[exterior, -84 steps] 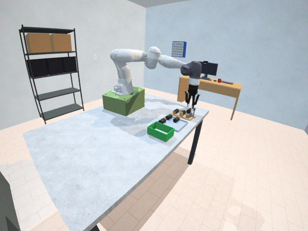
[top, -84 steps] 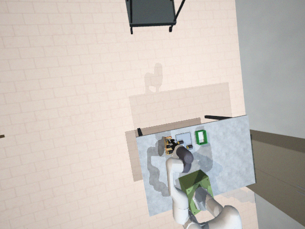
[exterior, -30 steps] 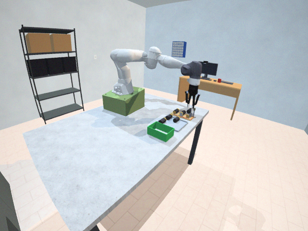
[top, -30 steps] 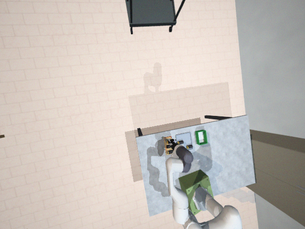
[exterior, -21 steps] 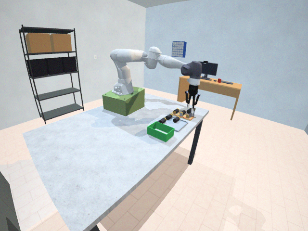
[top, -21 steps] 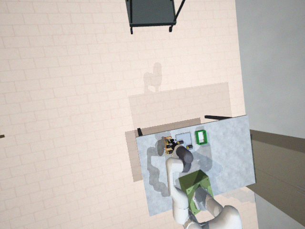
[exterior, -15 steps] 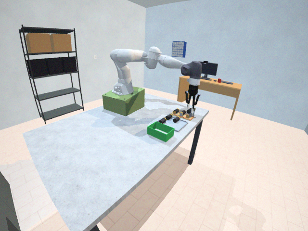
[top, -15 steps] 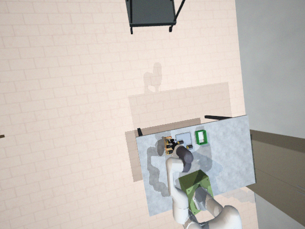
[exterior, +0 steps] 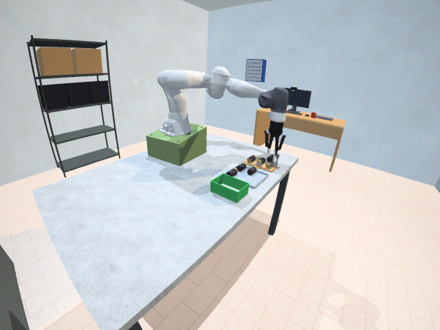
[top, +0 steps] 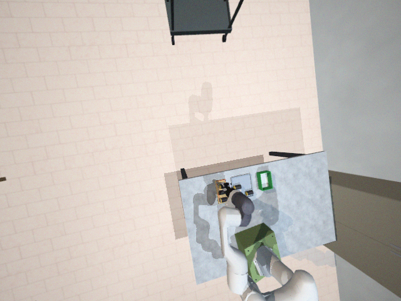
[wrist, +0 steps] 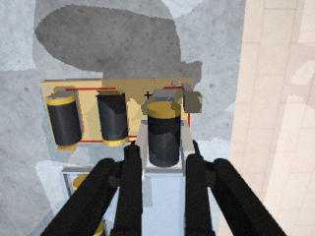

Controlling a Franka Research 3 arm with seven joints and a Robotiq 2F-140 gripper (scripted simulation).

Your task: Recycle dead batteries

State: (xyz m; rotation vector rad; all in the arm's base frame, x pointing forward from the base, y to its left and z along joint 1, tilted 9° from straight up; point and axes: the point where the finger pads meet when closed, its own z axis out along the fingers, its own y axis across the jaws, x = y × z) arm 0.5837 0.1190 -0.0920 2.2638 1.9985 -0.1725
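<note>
Now: hand 60 mm above the post, 40 mm to the right of it and 30 mm short of it. From my hand the other things lie so: grey tray: 170 mm to the right, 90 mm below, 90 mm behind; then green recycling box: 380 mm to the right, 90 mm behind, 80 mm below.
</note>
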